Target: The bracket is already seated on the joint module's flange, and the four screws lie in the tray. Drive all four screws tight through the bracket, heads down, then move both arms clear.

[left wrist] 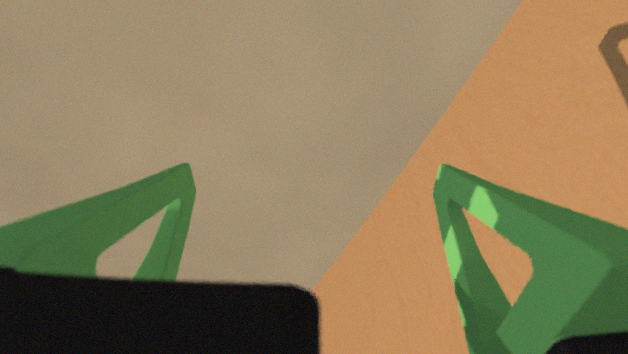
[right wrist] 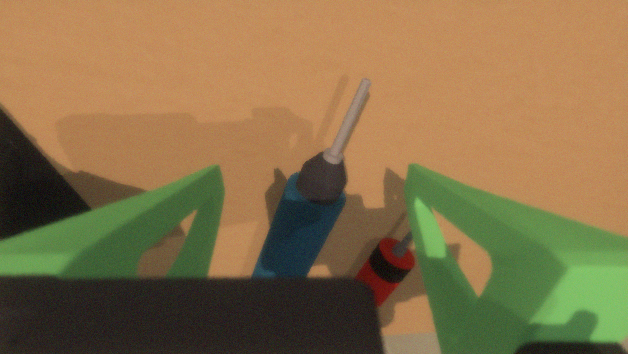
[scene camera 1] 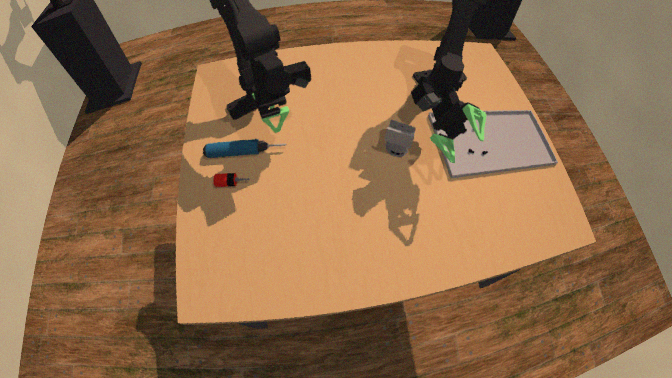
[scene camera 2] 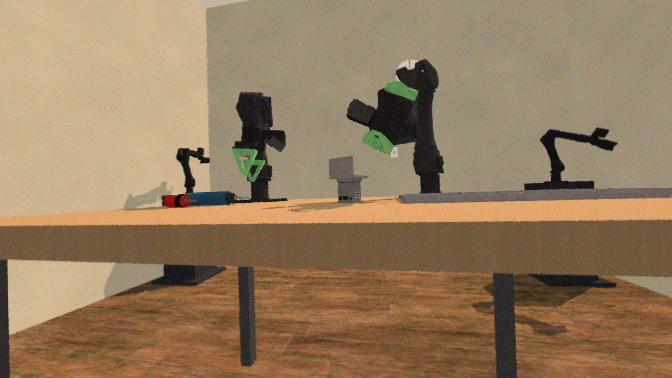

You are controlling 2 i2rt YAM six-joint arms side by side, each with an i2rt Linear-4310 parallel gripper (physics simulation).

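Frame: origin at the left arm's base, x ahead, y left, z up, level; millimetres.
Seen in the pictures: left gripper, fingertip midpoint: [left wrist: 314, 177] [scene camera 1: 466, 152] [scene camera 2: 387, 107]; right gripper, fingertip midpoint: [right wrist: 314, 177] [scene camera 1: 273, 123] [scene camera 2: 248, 178]; right arm's base, origin of the base link: [scene camera 2: 260, 201].
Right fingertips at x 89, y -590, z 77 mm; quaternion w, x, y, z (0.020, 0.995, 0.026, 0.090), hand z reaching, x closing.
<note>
A point is followed by its place in that frame.
A blue screwdriver [scene camera 1: 232, 148] @[x 96, y -715, z 37 mm] [scene camera 2: 207, 198] @[x 107, y -706, z 21 mm] [right wrist: 300, 225] @[x 91, y -658, z 39 mm] lies on the table. My right gripper [scene camera 1: 270, 119] @[x 89, y -590, z 77 mm] [scene camera 2: 249, 172] @[x 89, y -590, z 77 mm] [right wrist: 314, 177] @[x 89, y -590, z 77 mm] is open and empty above the table, behind the screwdriver in scene camera 1; in its wrist view the screwdriver's dark collar shows between the fingertips, below them. The grey joint module [scene camera 1: 398, 142] [scene camera 2: 349, 192] stands upright with the bracket [scene camera 1: 401, 129] @[x 213, y -284, z 66 mm] [scene camera 2: 341, 167] @[x 253, y -310, z 86 mm] on top. Small dark screws [scene camera 1: 471, 151] @[x 309, y -83, z 9 mm] [scene camera 1: 484, 153] @[x 330, y -45, z 13 mm] lie in the tray [scene camera 1: 520, 135] @[x 308, y 147, z 4 mm] [scene camera 2: 500, 195] @[x 395, y -27, z 11 mm]; the others cannot be made out. My left gripper [scene camera 1: 467, 150] @[x 386, y -225, z 182 mm] [scene camera 2: 390, 116] @[x 386, y -225, z 182 mm] [left wrist: 314, 177] @[x 386, y -225, z 182 mm] is open and empty, high above the tray's left part.
A short red screwdriver [scene camera 1: 225, 180] @[x 182, y -752, z 31 mm] [scene camera 2: 175, 201] @[x 192, y -747, z 17 mm] [right wrist: 390, 265] @[x 169, y -726, z 30 mm] lies beside the blue one, nearer the front edge. The joint module stands between the blue screwdriver and the tray. Black pedestals [scene camera 1: 85, 55] [scene camera 1: 495, 17] stand behind the table, with small black arms [scene camera 2: 186, 167] [scene camera 2: 552, 150] in the background.
</note>
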